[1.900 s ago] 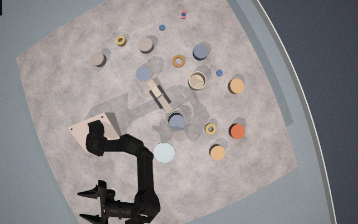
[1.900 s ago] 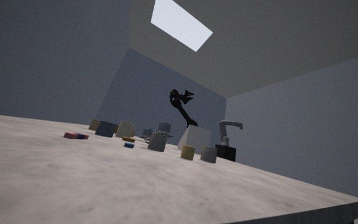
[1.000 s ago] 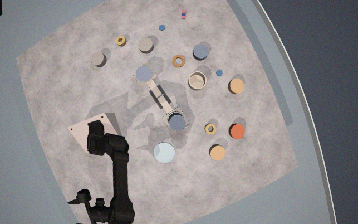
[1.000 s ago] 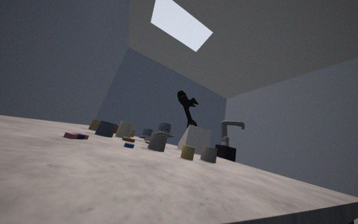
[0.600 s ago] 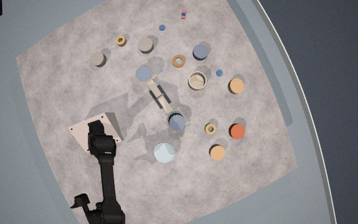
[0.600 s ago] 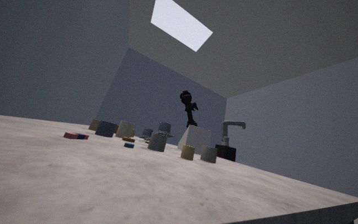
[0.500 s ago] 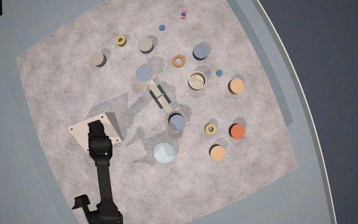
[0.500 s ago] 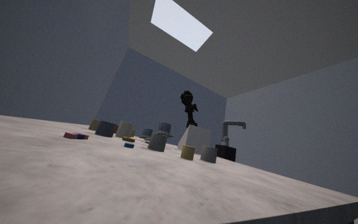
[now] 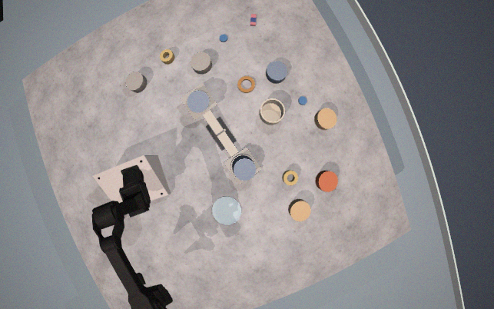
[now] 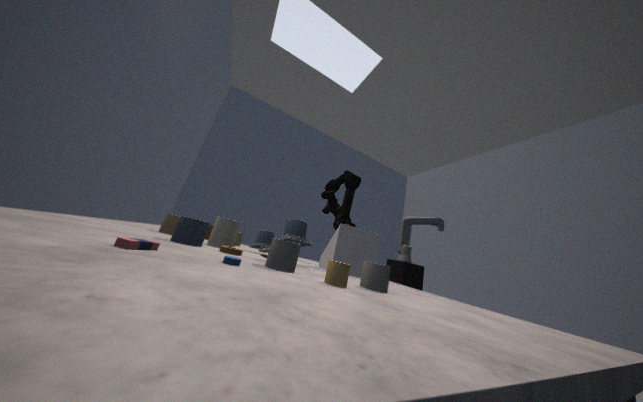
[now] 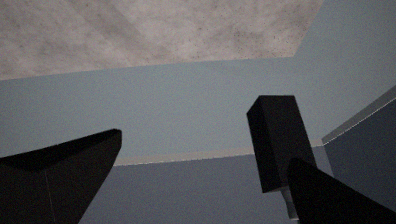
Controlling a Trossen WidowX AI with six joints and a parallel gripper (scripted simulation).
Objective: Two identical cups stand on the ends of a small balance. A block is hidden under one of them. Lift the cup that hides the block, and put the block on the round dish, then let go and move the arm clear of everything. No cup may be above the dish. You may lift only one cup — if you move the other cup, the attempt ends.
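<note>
Now: gripper tip 460 mm short of the green block, 310 mm to the right of it and 270 mm above it. The rest, counted from my gripper tip: pale blue round dish 350 mm ahead, 180 mm to the left, 310 mm below; balance beam 420 mm ahead, 440 mm to the left, 270 mm below; beige cup 600 mm ahead, 450 mm to the left, 270 mm below.
</note>
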